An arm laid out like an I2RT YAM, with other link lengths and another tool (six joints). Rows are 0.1 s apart.
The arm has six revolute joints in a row. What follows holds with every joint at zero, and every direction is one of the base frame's.
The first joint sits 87.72 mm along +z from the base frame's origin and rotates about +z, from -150 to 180 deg.
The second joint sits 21.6 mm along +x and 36.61 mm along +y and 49.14 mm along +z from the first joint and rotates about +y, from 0 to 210 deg.
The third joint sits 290.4 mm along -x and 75.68 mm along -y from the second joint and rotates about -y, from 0 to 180 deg.
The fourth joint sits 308.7 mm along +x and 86.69 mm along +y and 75.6 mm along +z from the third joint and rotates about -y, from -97 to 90 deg.
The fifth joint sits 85.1 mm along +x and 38.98 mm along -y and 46.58 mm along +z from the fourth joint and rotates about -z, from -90 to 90 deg.
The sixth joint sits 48.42 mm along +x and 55.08 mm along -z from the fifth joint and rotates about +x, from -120 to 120 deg.
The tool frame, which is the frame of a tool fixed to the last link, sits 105 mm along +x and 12 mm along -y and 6 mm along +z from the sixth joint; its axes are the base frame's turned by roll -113.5, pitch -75.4 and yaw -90 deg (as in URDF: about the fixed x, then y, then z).
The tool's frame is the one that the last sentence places.
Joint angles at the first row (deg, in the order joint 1, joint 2, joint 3, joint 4, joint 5, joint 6):
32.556, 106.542, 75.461, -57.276, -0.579, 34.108
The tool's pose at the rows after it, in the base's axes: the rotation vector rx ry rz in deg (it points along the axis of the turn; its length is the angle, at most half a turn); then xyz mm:
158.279, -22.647, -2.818, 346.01, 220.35, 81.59
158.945, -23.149, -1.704, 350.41, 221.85, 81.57
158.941, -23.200, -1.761, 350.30, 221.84, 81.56
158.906, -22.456, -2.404, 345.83, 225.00, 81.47
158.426, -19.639, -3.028, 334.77, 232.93, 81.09
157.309, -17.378, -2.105, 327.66, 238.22, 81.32
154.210, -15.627, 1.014, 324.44, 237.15, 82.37
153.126, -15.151, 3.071, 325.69, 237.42, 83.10
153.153, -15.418, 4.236, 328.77, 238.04, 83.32
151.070, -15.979, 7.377, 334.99, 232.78, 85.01
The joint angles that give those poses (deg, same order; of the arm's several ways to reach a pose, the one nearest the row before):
32.556, 106.543, 75.462, -55.856, -1.563, 34.108
32.404, 106.542, 75.440, -54.741, -1.563, 34.109
32.402, 106.542, 75.440, -54.763, -1.584, 34.151
33.015, 106.541, 75.438, -55.243, -1.825, 34.348
34.829, 106.542, 75.375, -56.293, -1.738, 34.326
36.490, 106.543, 75.374, -56.948, -0.492, 34.326
38.064, 106.541, 75.351, -57.734, 3.245, 34.348
38.653, 106.542, 75.352, -57.494, 5.016, 34.326
38.654, 106.541, 75.351, -56.817, 5.563, 34.305
38.653, 106.542, 75.352, -56.423, 8.601, 34.260

